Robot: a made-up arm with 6 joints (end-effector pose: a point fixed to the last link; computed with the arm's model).
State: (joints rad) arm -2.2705 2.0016 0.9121 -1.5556 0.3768 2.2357
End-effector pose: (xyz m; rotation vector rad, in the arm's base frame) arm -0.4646 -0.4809 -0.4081 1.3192 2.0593 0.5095
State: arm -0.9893 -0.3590 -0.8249 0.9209 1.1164 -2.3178
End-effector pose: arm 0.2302 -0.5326 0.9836 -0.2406 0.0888 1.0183
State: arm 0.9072 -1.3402 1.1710 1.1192 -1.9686 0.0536
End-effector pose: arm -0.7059 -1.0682 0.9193 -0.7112 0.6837 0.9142
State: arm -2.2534 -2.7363 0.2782 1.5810 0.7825 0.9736
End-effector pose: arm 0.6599 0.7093 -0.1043 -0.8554 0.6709 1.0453
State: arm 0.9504 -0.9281 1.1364 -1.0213 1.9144 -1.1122
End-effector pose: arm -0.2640 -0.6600 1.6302 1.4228 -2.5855 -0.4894
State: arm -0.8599 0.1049 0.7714 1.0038 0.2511 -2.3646
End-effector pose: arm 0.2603 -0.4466 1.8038 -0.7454 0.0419 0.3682
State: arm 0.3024 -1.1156 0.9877 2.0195 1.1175 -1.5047
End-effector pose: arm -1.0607 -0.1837 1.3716 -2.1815 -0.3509 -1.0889
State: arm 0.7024 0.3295 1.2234 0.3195 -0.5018 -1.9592
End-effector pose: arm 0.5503 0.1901 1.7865 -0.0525 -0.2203 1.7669
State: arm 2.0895 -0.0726 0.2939 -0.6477 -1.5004 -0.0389
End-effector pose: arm -0.1785 0.6496 1.2663 1.3444 0.0456 -1.4382
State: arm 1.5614 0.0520 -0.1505 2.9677 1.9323 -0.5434
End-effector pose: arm -0.2633 0.7199 0.9878 0.9106 1.4371 0.1073
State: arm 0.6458 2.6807 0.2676 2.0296 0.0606 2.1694
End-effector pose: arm -0.2366 0.0216 -0.5749 1.0133 2.3975 0.2690
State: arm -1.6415 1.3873 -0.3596 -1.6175 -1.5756 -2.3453
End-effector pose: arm 0.0008 -0.2219 0.0117 -1.7614 1.5422 0.3147
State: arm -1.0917 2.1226 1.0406 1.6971 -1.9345 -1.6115
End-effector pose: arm 0.4980 -0.9245 -0.2047 -1.0902 -2.6470 1.0661
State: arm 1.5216 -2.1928 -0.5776 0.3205 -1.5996 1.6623
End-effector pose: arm 0.2114 -0.5952 0.9977 -2.9788 0.0080 -0.4355
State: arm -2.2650 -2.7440 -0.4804 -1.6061 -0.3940 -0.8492
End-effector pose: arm 0.3277 0.3558 0.8067 -1.6495 0.4312 0.1818
